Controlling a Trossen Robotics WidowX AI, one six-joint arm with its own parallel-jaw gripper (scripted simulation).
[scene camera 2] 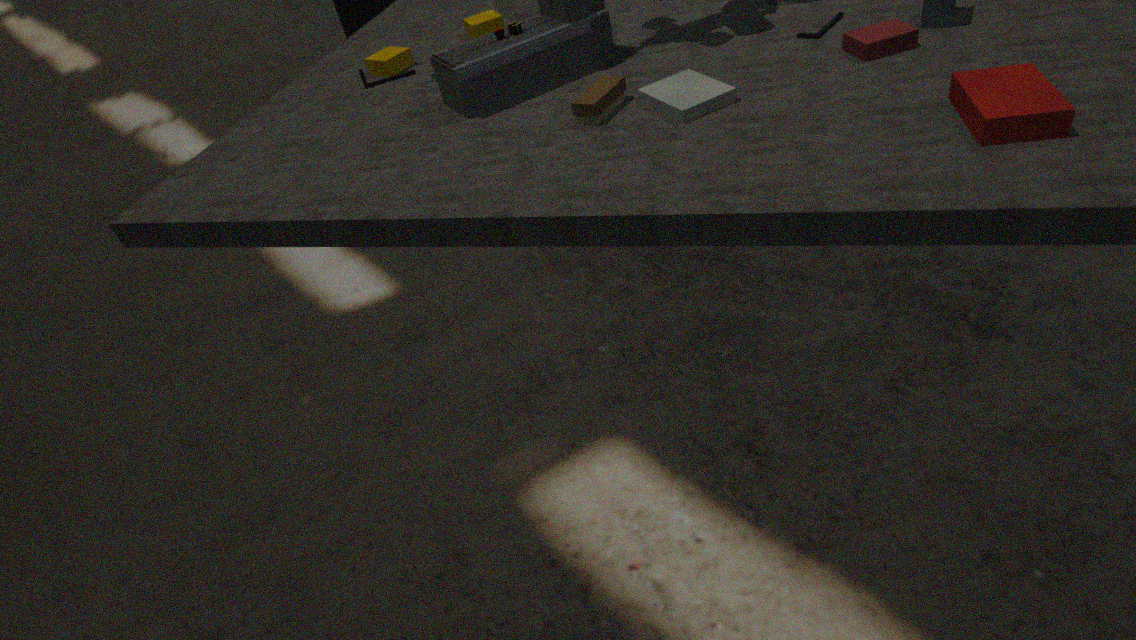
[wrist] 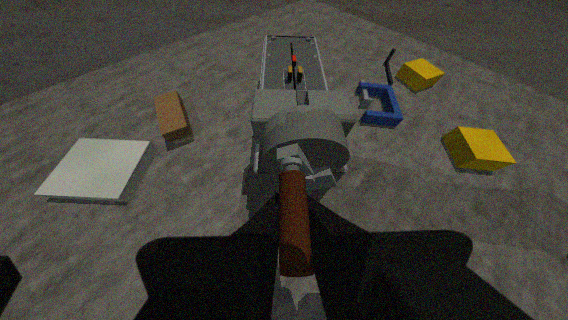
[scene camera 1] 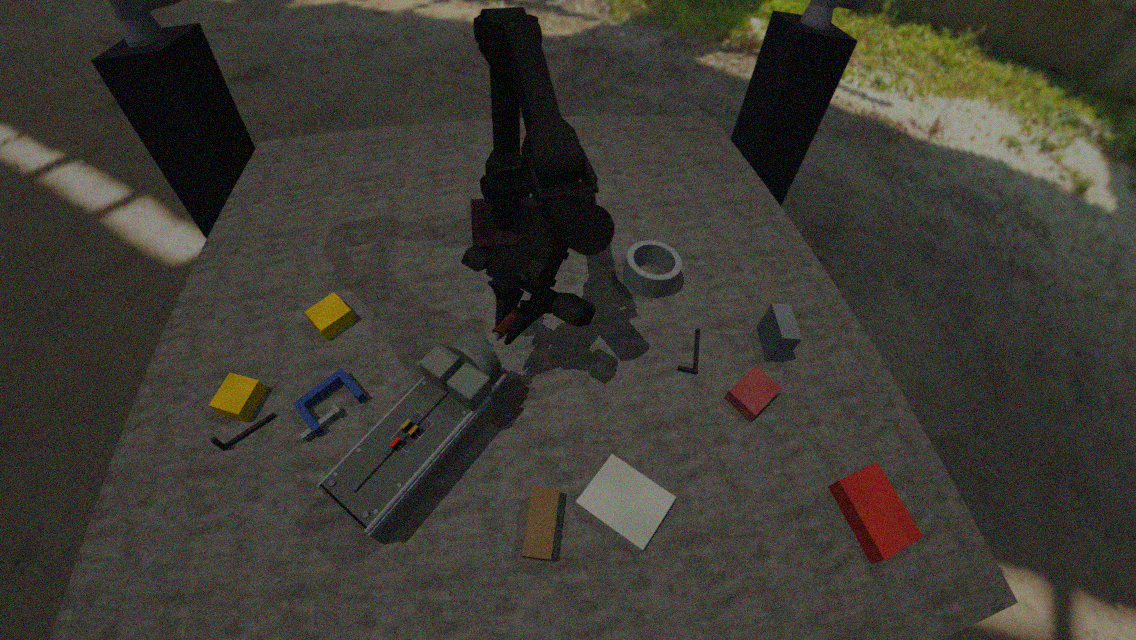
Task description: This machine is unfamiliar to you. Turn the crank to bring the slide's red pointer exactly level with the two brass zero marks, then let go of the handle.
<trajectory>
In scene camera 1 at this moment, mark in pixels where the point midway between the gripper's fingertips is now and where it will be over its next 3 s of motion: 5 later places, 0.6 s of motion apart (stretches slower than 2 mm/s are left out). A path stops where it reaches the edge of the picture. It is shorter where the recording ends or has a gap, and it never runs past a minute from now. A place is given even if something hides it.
My gripper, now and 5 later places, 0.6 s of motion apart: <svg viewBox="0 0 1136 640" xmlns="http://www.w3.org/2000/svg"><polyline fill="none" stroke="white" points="501,341 494,334 489,332 487,332 486,332 482,327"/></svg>
</trajectory>
